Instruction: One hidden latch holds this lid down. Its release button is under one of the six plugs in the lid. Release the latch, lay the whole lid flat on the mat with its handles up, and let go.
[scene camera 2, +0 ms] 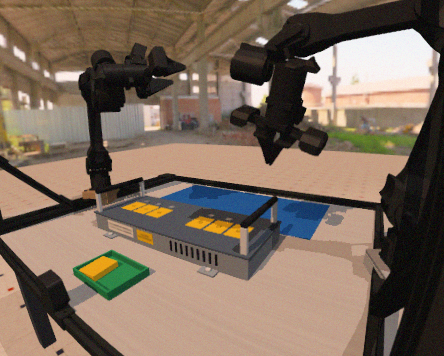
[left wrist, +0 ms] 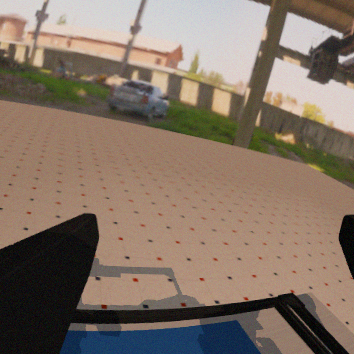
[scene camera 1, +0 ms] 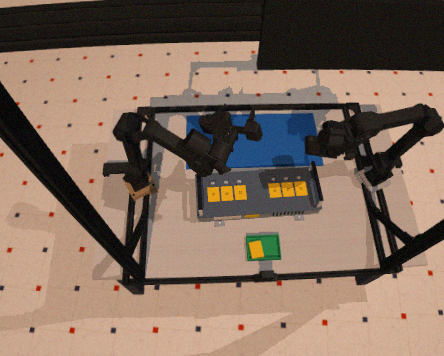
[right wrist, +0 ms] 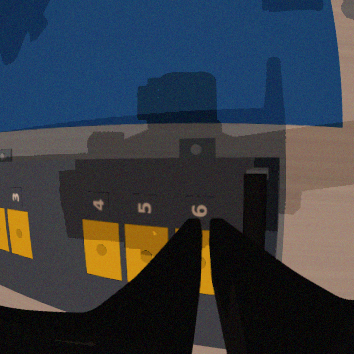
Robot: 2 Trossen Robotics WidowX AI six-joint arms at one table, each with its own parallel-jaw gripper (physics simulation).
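Frame: origin at the left arm's base, x ahead, y up, z right, level; centimetres.
Where they show: left gripper, fingertip midpoint: (scene camera 2: 179, 75) (left wrist: 225, 229) (scene camera 1: 239, 106); right gripper, fingertip midpoint: (scene camera 2: 269, 164) (scene camera 1: 316, 154) (right wrist: 203, 229); left arm's base at its link origin: (scene camera 1: 139, 181); right arm's base at its link origin: (scene camera 1: 374, 177).
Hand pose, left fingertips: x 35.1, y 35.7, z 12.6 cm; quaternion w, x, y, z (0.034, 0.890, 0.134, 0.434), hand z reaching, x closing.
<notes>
Things, the pixels of their centre, and the offset from my left fingertips. "spot": a spot on its surface instead. Level surfaces: height alone.
- grey lid at a spot on its surface: (right wrist: 55, 260) spot: dz +15.9, dx +0.2, dy -35.5 cm
- Plug 4 at the middle of its body: (right wrist: 100, 249) dz +16.8, dx +7.2, dy -35.5 cm
- plug 5 at the middle of its body: (right wrist: 148, 254) (scene camera 2: 218, 228) (scene camera 1: 287, 190) dz +19.0, dx +11.6, dy -36.1 cm
- plug 6 at the middle of its body: (right wrist: 200, 260) (scene camera 2: 238, 233) (scene camera 1: 300, 189) dz +21.2, dx +16.1, dy -36.1 cm
- blue mat at its surface level: dy -40.2 cm
- green tray at the middle of its body: (scene camera 2: 110, 271) (scene camera 1: 263, 247) dz +32.2, dx -7.9, dy -39.5 cm
- loose yellow block at the middle of its body: (scene camera 2: 98, 268) (scene camera 1: 256, 249) dz +31.6, dx -10.6, dy -39.3 cm
The grey lid (scene camera 1: 257, 185) (scene camera 2: 175, 214) (right wrist: 55, 260) lies level on its case, with a black-topped handle at each end, the left one (scene camera 1: 200, 195) and the right one (scene camera 1: 316, 184) (scene camera 2: 258, 212). Several yellow plugs sit in two groups of three. Plug 4 (right wrist: 102, 250), plug 5 (right wrist: 135, 240) and plug 6 (right wrist: 205, 275) show in the right wrist view. My right gripper (scene camera 2: 270, 162) (right wrist: 203, 229) is shut and empty, pointing down above the lid's right part. My left gripper (scene camera 1: 238, 111) (scene camera 2: 179, 74) is open and empty, high above the mat. No release button shows.
The blue mat (scene camera 1: 285, 140) (scene camera 2: 300, 227) (right wrist: 100, 75) lies behind the case. A green tray (scene camera 1: 271, 258) (scene camera 2: 111, 294) holding a loose yellow block (scene camera 1: 256, 249) (scene camera 2: 99, 267) stands in front. Black frame bars edge the table; an upright black post stands at the right in scene camera 2.
</notes>
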